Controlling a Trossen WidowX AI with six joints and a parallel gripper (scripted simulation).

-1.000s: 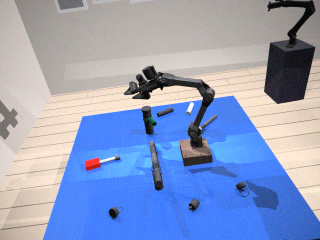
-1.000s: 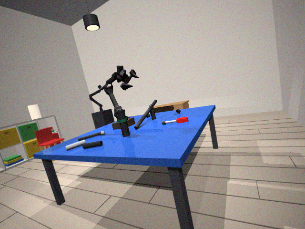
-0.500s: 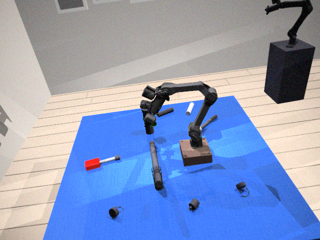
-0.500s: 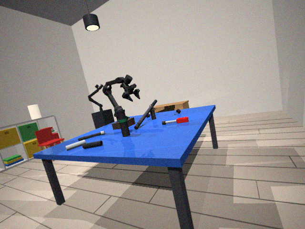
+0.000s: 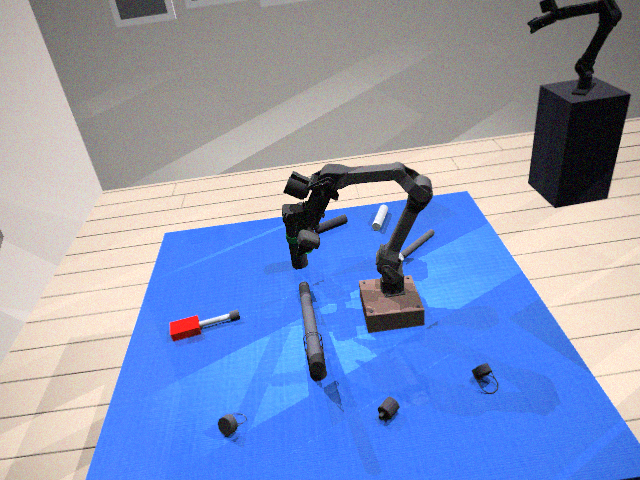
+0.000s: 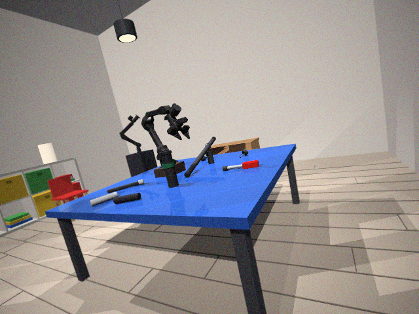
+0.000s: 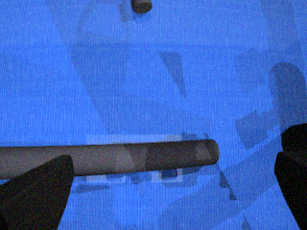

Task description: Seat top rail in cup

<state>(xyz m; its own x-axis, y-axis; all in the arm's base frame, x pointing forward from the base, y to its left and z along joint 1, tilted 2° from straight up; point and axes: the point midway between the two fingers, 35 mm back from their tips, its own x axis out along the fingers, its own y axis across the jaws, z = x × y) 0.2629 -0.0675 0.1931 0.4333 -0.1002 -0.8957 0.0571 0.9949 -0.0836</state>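
Now: gripper tip 20 cm to the left of the green brace band, 11 cm above it and 2 cm past it. Also, from my gripper tip: short line post 29 cm to the left, 13 cm below; then red-handled tool 32 cm ahead, 22 cm below, 1 cm to the left.
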